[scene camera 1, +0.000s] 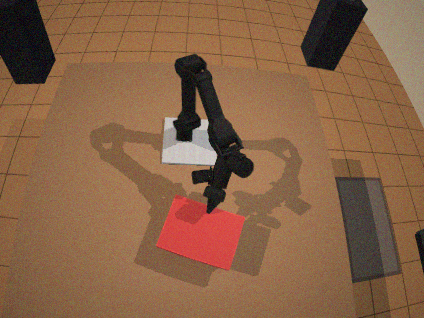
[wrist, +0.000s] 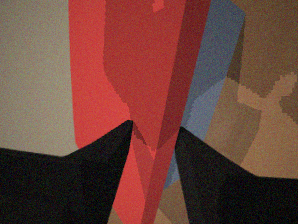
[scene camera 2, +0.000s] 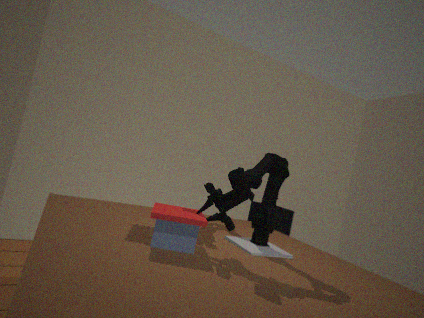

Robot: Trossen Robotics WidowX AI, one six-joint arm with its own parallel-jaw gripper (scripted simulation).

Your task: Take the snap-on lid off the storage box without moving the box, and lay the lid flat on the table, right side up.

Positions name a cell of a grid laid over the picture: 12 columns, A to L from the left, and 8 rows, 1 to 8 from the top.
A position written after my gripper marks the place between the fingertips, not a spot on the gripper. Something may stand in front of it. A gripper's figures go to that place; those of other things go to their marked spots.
Scene:
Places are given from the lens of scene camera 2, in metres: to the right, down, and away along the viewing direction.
my gripper (scene camera 2: F6): -0.05, 0.21, 1.07
lid (scene camera 2: E6): -0.17, 0.17, 0.98
storage box (scene camera 2: F6): -0.10, 0.26, 0.96

